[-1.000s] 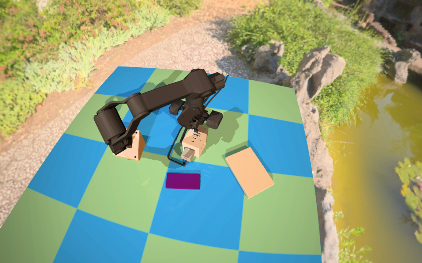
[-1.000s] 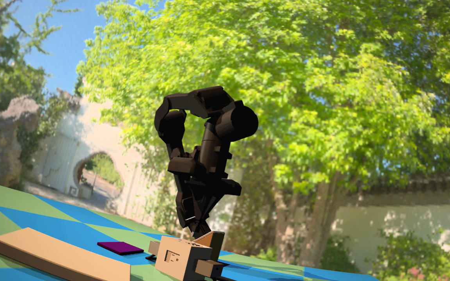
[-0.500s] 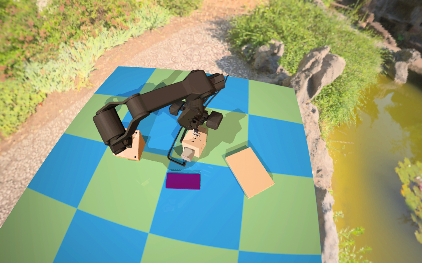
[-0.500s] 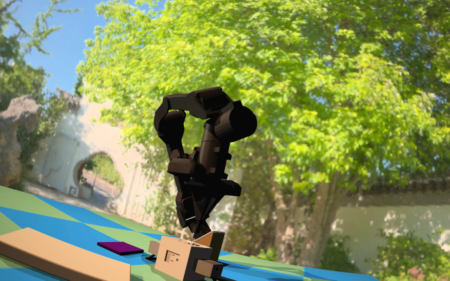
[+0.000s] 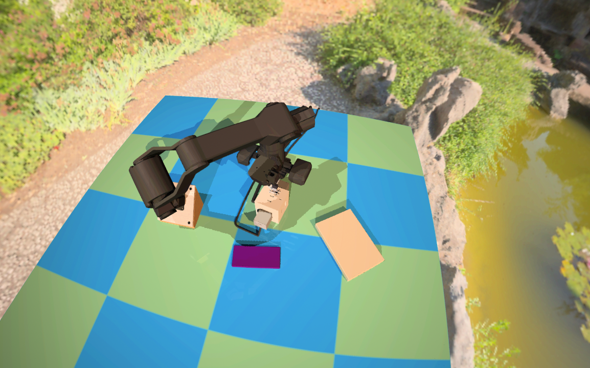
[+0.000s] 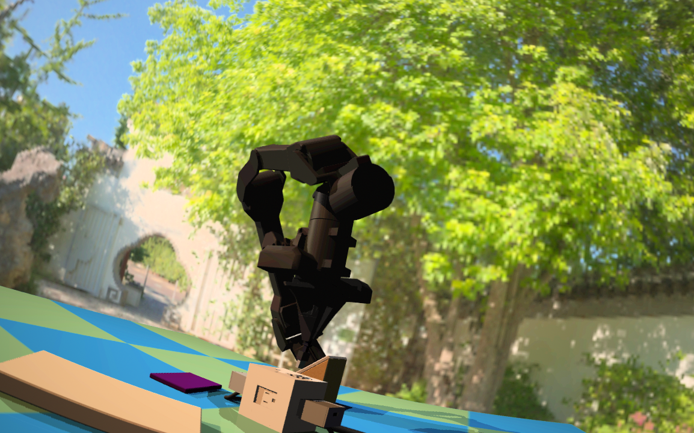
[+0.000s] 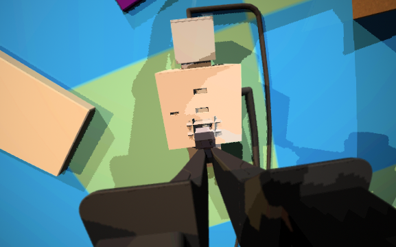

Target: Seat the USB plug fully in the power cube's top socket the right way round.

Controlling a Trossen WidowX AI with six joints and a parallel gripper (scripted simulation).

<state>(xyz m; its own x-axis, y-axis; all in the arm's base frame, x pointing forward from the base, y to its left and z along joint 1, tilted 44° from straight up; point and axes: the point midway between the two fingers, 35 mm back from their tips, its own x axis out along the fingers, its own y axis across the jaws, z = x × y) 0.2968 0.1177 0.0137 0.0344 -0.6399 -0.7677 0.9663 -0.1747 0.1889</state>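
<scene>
The USB plug lies 20 mm below my gripper tip. Round my gripper tip: USB socket: 60 mm below; then flat tan board: 240 mm ahead, 120 mm below, 100 mm to the right; then purple flat card: 180 mm to the right, 120 mm below, 20 mm behind.
</scene>
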